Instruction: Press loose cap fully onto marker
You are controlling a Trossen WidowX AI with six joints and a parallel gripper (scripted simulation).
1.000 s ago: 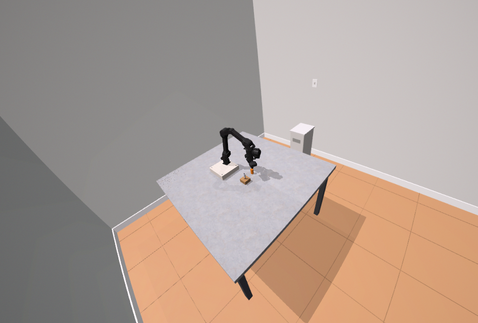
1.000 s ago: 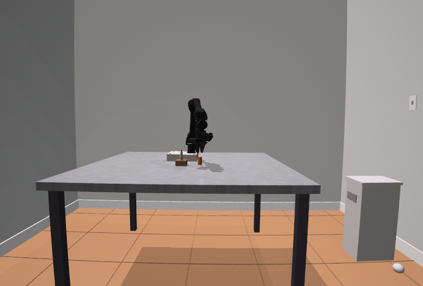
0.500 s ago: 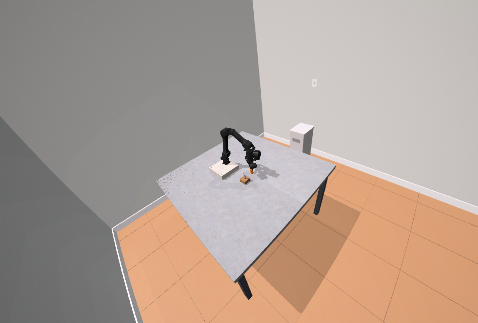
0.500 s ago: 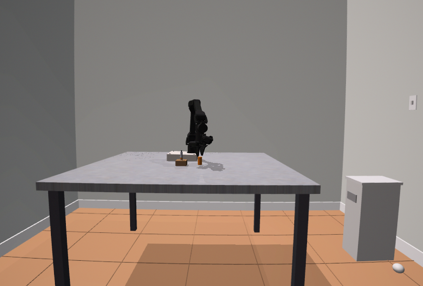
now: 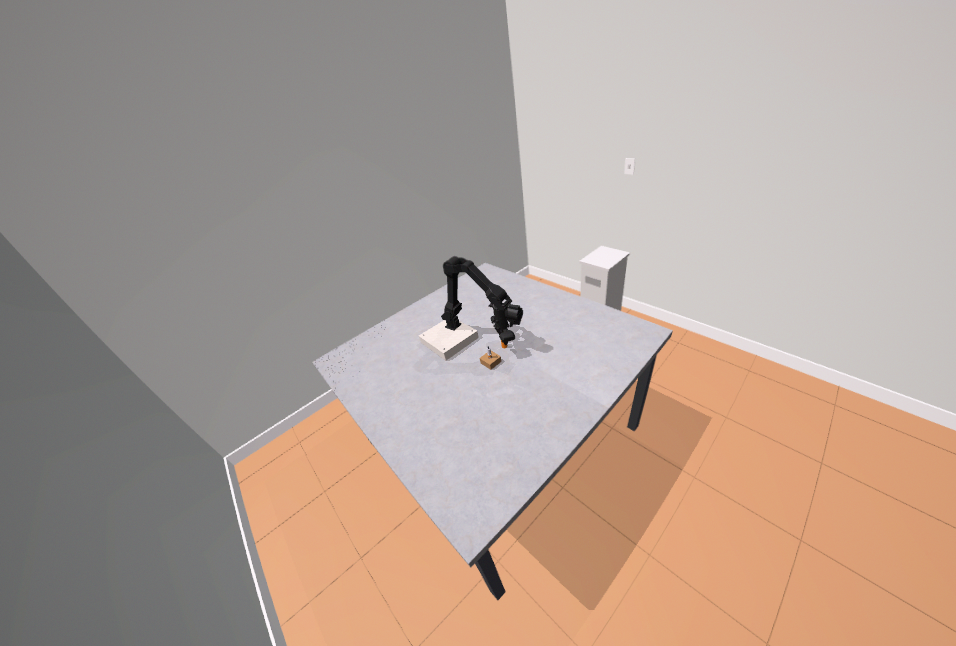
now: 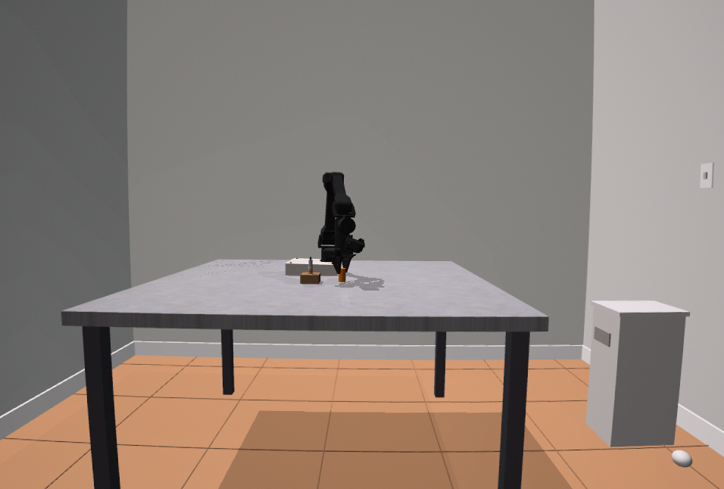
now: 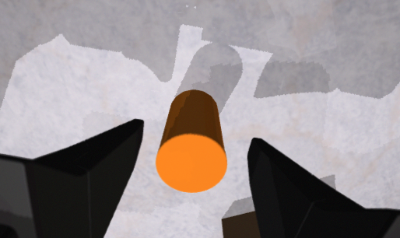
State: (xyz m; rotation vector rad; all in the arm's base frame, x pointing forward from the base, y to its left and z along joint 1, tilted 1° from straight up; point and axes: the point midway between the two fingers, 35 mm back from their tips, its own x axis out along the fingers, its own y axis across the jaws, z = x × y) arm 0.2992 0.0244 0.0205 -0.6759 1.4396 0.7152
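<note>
The orange cap lies 1 cm below my gripper tip. From my gripper tip the other things lie so: holder block (12 cm to the right, 2 cm below).
</note>
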